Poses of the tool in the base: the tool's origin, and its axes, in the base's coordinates. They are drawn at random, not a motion.
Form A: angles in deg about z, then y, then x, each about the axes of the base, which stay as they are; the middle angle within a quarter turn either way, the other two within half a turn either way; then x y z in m.
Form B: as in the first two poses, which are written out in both.
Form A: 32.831 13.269 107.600 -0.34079 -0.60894 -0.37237
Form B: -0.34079 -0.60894 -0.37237 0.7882 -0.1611 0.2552 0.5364
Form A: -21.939 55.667 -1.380 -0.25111 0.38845 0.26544
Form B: -0.25111 0.38845 0.26544 -0.0993 0.4563 -0.1738 0.8670
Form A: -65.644 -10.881 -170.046 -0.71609 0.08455 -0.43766
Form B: -0.71609 0.08455 -0.43766 -0.8290 -0.5445 0.0326 0.1238
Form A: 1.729 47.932 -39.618 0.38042 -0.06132 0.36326
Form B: 0.38042 -0.06132 0.36326 -0.3039 0.3868 -0.1247 0.8617
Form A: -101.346 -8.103 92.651 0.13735 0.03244 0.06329
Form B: 0.13735 0.03244 0.06329 0.4950 0.5272 -0.5652 0.3970
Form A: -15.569 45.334 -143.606 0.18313 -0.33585 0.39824
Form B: 0.18313 -0.33585 0.39824 -0.8848 0.0005 -0.4018 0.2359
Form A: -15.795 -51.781 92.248 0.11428 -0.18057 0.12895
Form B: 0.11428 -0.18057 0.12895 0.6839 -0.2107 -0.3974 0.5744
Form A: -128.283 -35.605 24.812 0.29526 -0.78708 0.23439
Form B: 0.29526 -0.78708 0.23439 0.3579 0.0538 -0.8654 0.3465
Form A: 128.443 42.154 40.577 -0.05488 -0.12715 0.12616
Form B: -0.05488 -0.12715 0.12616 0.4445 -0.1447 0.8423 0.2683
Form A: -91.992 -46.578 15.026 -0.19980 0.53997 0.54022
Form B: -0.19980 0.53997 0.54022 0.3654 -0.1859 -0.6909 0.5954
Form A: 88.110 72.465 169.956 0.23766 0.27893 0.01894
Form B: 0.23766 0.27893 0.01894 -0.6135 0.5215 -0.4722 0.3587
